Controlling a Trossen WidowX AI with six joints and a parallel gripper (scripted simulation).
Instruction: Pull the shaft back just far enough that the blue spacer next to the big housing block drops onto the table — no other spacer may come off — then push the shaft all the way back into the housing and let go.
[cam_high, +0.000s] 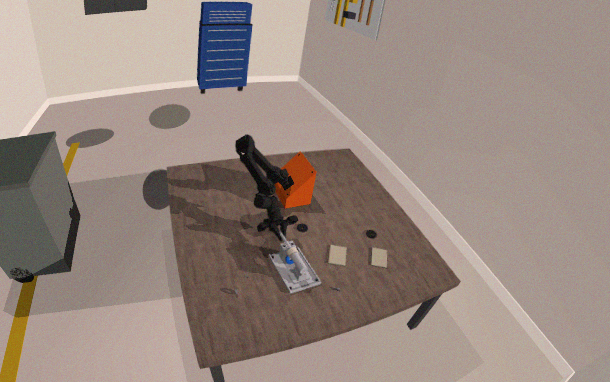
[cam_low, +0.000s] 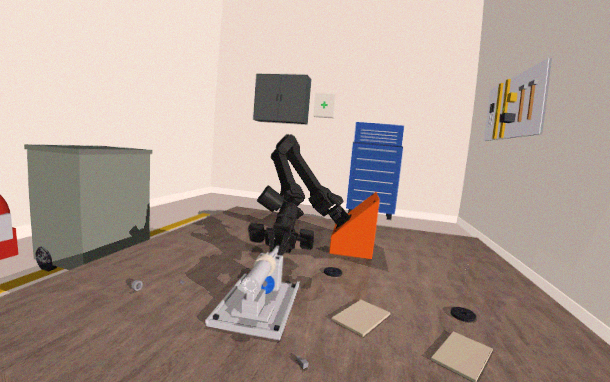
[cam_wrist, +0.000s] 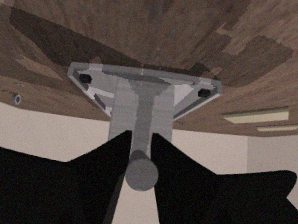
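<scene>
Right now the blue spacer is 8 cm ahead of my gripper tip, 3 cm below it and 1 cm to the left of it. The rest, counted from my gripper tip: grey fixture plate: 13 cm ahead, 2 cm to the left, 1 cm below; then bolt: 28 cm ahead, 16 cm to the left, 6 cm below.
</scene>
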